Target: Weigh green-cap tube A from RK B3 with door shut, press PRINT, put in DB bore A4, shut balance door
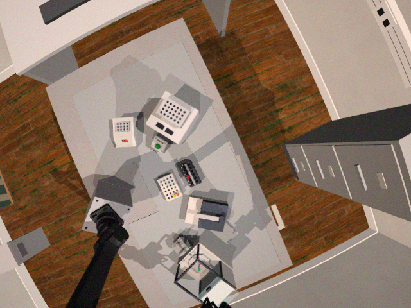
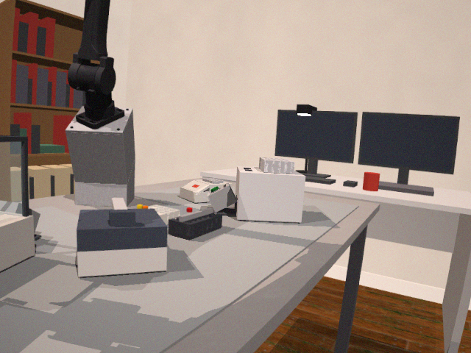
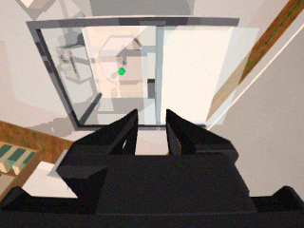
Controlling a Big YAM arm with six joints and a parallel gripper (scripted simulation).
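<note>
My hand is 10 mm short of the tinted glass pane, 30 mm to the left of it and 70 mm above it. Round my hand: spectrophotometer (160 mm ahead, 260 mm to the left, 220 mm below); white print key (60 mm behind, 200 mm to the left, 220 mm below); pale pan (20 mm behind, 60 mm to the left, 210 mm below).
</note>
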